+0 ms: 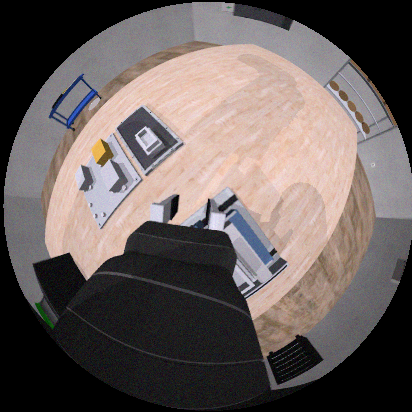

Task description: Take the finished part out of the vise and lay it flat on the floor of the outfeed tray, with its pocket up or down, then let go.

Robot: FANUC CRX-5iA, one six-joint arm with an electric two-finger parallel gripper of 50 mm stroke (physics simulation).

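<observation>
The vise, with a long blue bar and pale metal parts, is at the lower centre right, partly behind the gripper body. I cannot make out a part between its jaws. My gripper is open and empty, its two fingertips apart near the vise's upper left corner. The tray with a dark floor and pale rim, which looks like the outfeed tray, is at the upper left. A light grey square part with a pocket facing up lies flat in it, well away from the fingers.
A grey plate beside the tray carries a yellow block, grey upright blocks and small pegs. A blue cart stands beyond the table at the left. A rack with round brown items stands at the right.
</observation>
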